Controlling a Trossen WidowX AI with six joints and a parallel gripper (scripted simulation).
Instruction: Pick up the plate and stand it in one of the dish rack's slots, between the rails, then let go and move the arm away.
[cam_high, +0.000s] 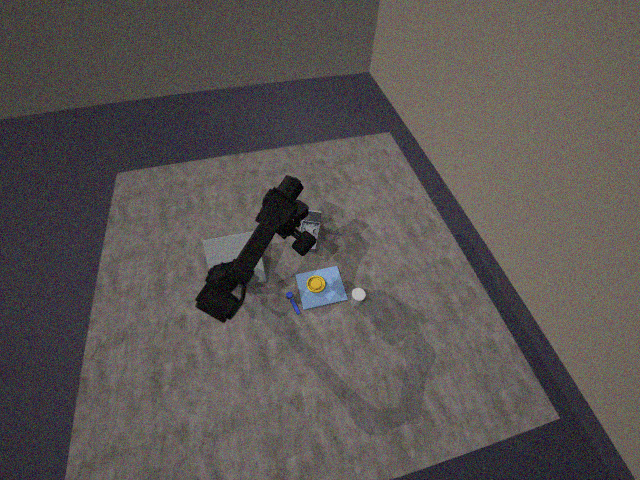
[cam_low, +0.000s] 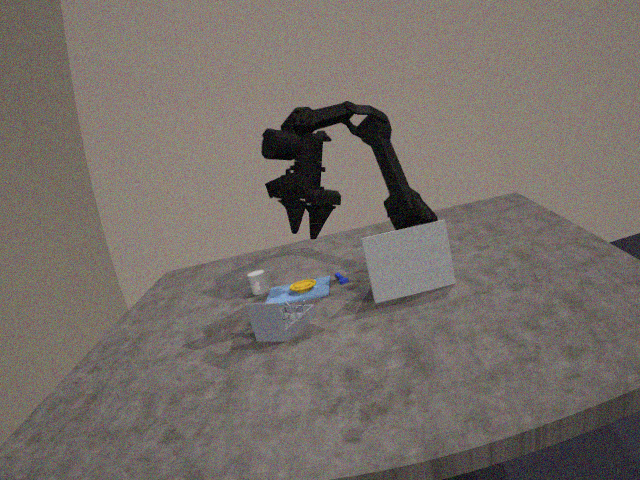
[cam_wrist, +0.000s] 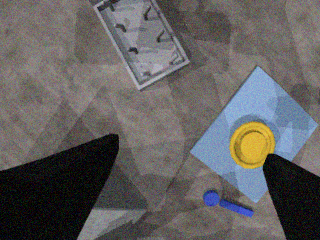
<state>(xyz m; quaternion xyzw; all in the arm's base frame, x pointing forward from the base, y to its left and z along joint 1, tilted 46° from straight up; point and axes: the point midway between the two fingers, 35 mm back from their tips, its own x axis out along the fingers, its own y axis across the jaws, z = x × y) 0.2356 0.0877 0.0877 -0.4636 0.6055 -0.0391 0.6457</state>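
Right now the yellow plate is 40 mm ahead of my gripper tip, 100 mm to the right of it and 140 mm below it. The rest, counted from my gripper tip: light blue mat 60 mm ahead, 110 mm to the right, 150 mm below; blue spoon 50 mm behind, 130 mm to the right, 150 mm below; grey dish rack 70 mm ahead, 110 mm to the left, 130 mm below.
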